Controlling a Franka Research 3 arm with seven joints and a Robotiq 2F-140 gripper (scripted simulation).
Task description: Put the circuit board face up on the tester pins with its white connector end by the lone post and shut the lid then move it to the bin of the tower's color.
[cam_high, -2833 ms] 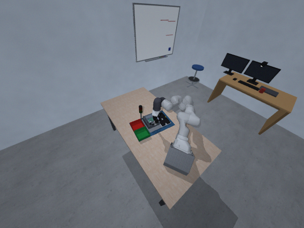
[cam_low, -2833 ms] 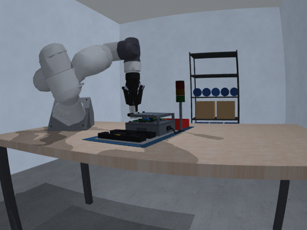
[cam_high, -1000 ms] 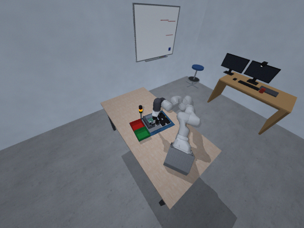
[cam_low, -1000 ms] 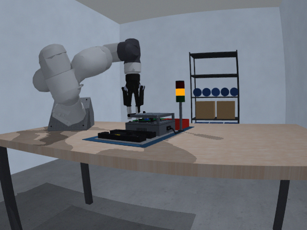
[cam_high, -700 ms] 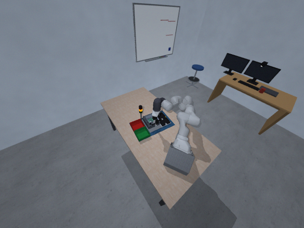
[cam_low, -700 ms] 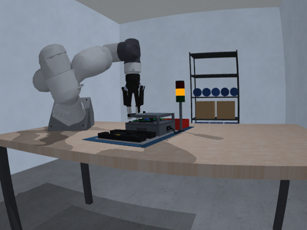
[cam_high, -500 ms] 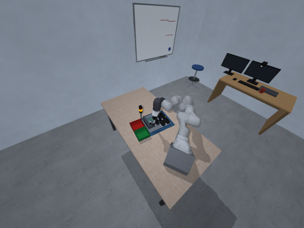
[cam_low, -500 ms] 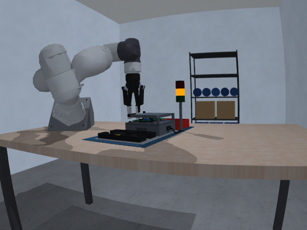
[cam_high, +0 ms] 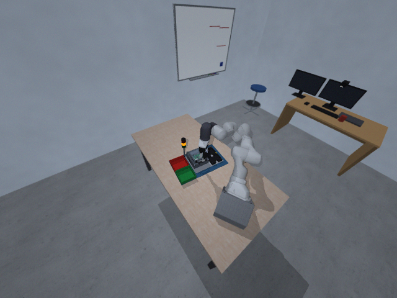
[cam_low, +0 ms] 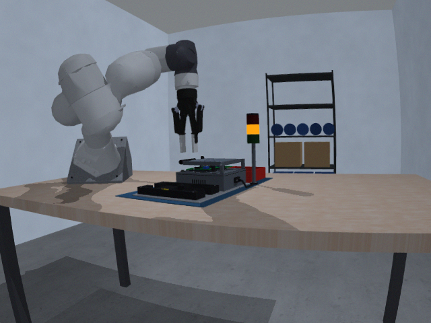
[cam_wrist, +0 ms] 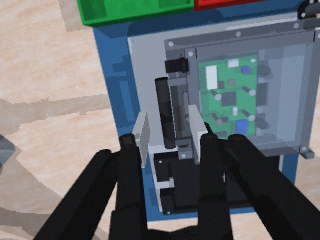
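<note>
Now: hand 4 cm short of the black latch hook, 4 cm to the right of it and 6 cm above it. Round my hand: tester plate (8 cm ahead, 3 cm to the right, 9 cm below); green circuit board (7 cm ahead, 3 cm to the right, 8 cm below); tester lid (8 cm ahead, 3 cm to the right, 6 cm below).
</note>
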